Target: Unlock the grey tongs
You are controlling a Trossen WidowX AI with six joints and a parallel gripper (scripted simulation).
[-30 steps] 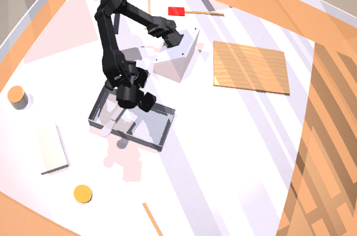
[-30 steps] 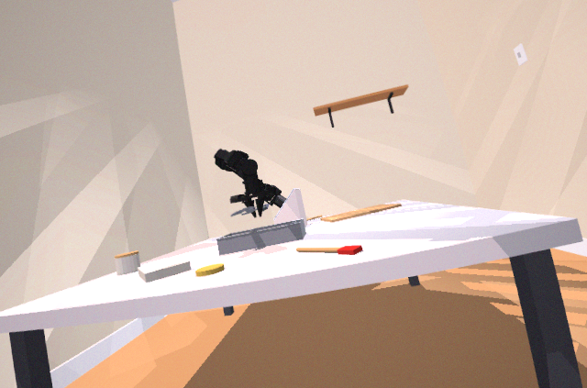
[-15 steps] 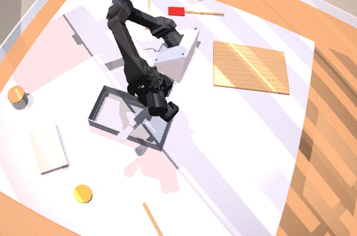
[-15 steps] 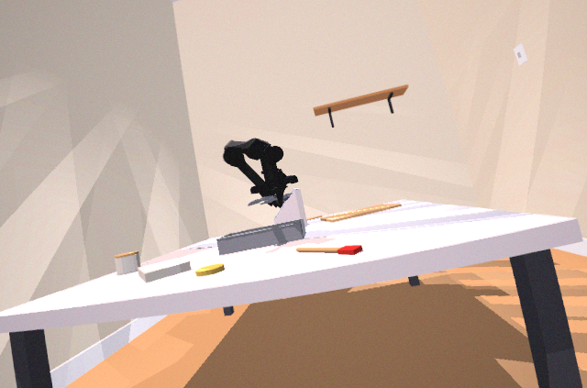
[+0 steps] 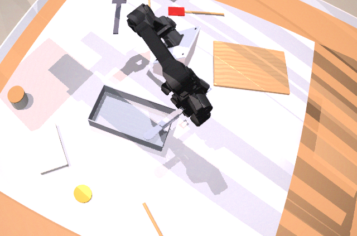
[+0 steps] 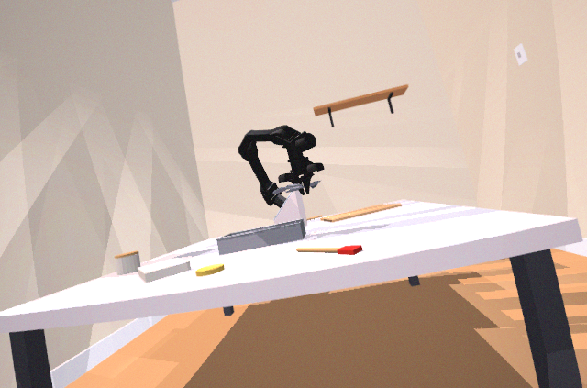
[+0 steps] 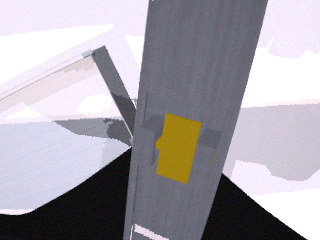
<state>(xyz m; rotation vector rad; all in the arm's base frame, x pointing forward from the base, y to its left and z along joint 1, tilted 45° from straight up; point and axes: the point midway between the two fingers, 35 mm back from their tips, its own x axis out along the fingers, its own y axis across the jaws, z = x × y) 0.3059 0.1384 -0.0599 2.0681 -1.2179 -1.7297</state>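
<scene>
Now: gripper tip 41 cm past the wooden board, 20 cm to the right of it and 14 cm above it. The rest, counted from my gripper tip: yellow lock piece 4 cm above, 2 cm behind, 1 cm to the left; then white slab 44 cm to the right, 30 cm ahead, 14 cm below; then roasting tin 18 cm to the right, 12 cm below, 4 cm ahead.
</scene>
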